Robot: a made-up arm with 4 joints.
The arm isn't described. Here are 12 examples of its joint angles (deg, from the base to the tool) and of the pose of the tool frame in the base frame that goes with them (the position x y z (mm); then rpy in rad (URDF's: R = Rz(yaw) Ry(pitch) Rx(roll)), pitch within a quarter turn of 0, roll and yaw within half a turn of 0).
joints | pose
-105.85 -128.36 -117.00 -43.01 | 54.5 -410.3 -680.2 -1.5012 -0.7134 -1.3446
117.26 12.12 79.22 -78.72 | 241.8 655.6 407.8 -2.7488 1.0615 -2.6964
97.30 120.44 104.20 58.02 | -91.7 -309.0 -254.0 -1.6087 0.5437 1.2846
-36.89 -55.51 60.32 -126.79 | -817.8 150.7 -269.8 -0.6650 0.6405 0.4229
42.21 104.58 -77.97 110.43 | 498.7 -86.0 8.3 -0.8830 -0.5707 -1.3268
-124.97 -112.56 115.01 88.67 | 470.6 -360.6 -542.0 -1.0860 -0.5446 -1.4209
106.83 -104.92 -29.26 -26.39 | 550.9 -388.2 841.5 1.5275 -0.3877 2.5118
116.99 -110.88 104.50 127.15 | 419.5 -367.2 851.7 1.0033 -0.1595 -2.5140
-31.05 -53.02 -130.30 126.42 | -792.0 298.2 -97.5 -0.4398 -0.2543 0.9676
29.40 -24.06 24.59 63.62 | -610.5 444.9 581.3 0.3986 -1.0290 0.0247
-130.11 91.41 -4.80 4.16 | -482.9 198.7 317.6 2.2711 0.0116 -1.5464
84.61 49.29 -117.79 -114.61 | 129.2 374.9 -136.2 -1.0261 -0.4900 0.5518
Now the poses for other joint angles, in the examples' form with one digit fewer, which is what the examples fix.
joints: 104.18 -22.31 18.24 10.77
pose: 354 447 839 1.031 1.127 0.884
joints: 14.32 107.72 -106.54 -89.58
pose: 421 -300 180 -2.899 -0.198 1.204
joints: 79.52 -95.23 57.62 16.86
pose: -128 -397 999 1.609 -0.201 0.275
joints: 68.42 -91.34 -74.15 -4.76
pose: -30 -112 1091 1.472 0.365 2.934
